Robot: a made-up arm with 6 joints.
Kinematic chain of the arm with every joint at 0, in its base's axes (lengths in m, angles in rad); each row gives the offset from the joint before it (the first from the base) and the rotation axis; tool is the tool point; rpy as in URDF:
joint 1: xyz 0 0 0.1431 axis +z
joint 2: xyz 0 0 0 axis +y
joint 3: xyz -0.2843 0 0.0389 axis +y
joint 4: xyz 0.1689 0 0.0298 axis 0.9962 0 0.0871
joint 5: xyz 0 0 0 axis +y
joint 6: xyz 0.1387 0 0.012 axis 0.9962 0 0.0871
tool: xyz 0 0 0 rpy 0 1.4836 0
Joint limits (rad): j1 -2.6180..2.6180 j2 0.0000..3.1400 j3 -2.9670..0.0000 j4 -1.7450..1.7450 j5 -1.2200..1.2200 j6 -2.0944..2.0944
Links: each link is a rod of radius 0.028 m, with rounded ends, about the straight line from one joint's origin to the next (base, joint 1, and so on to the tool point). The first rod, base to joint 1, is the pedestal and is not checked.
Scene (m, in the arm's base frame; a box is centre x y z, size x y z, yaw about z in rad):
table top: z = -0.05
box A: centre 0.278 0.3 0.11 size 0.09 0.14 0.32 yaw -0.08
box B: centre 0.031 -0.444 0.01 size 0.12 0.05 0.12 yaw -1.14
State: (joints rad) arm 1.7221 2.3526 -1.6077 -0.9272 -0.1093 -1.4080
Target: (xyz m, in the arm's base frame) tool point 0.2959 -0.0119 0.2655
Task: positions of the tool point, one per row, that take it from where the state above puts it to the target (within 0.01 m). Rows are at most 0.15 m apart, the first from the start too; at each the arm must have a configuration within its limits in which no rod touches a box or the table.
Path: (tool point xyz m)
1: 0.0218 0.4272 0.0936
2: 0.1028 0.3362 0.0618
3: 0.1473 0.2258 0.0573
4: 0.1955 0.1204 0.1114
5: 0.1980 0.0140 0.1653
6: 0.2487 0.0127 0.1934
7: 0.2959 -0.0119 0.2655

